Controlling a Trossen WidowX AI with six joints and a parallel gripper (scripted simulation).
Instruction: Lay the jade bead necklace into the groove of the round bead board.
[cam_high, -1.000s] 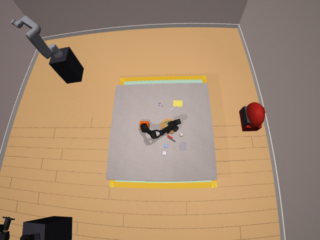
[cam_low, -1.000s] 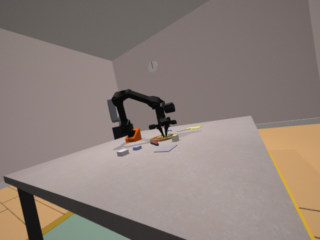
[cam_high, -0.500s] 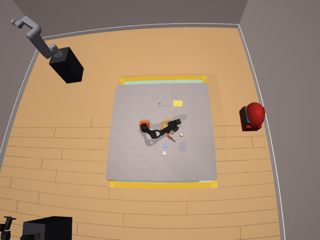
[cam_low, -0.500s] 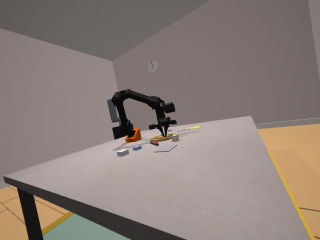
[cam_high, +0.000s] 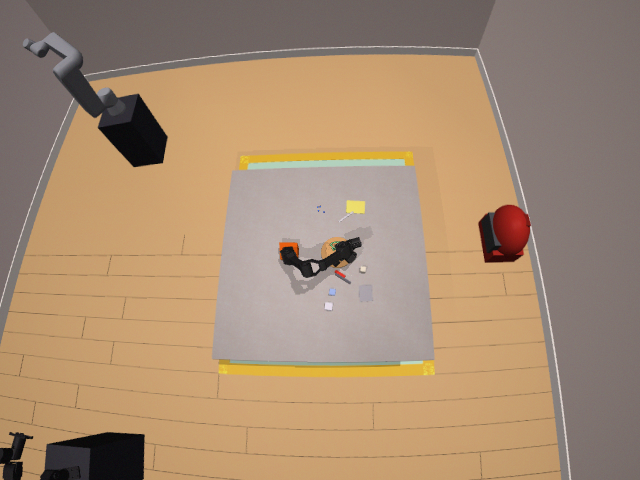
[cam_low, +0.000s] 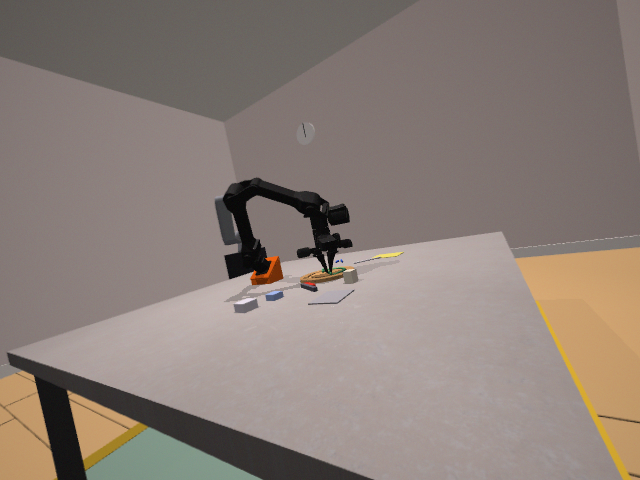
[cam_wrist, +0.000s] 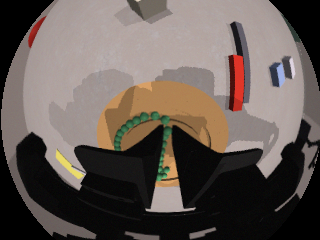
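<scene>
Now: the round wooden bead board 40 mm to the left of my gripper tip, 30 mm behind it and 10 mm below it. The rest, counted from my gripper tip: beige cube 120 mm ahead, 90 mm to the right; red-handled tool 110 mm to the right, 20 mm behind, 10 mm below; blue block 210 mm to the right, 80 mm behind, 10 mm below.
</scene>
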